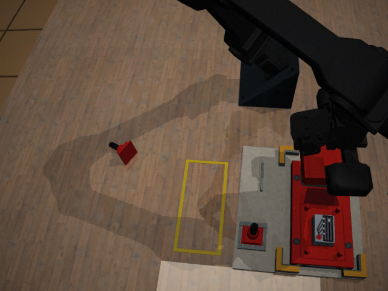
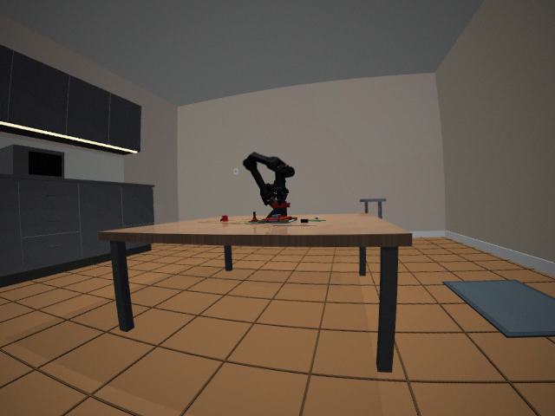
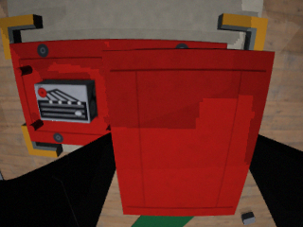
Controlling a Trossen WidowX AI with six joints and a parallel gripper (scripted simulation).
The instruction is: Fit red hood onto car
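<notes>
The grey engine block is 100 mm ahead of my gripper tip and 70 mm below it. The rest, counted from my gripper tip: grey jig: 80 mm below, 50 mm ahead, 30 mm to the right; red hood: 10 mm above; socket: 130 mm to the right, 110 mm ahead, 50 mm below.
</notes>
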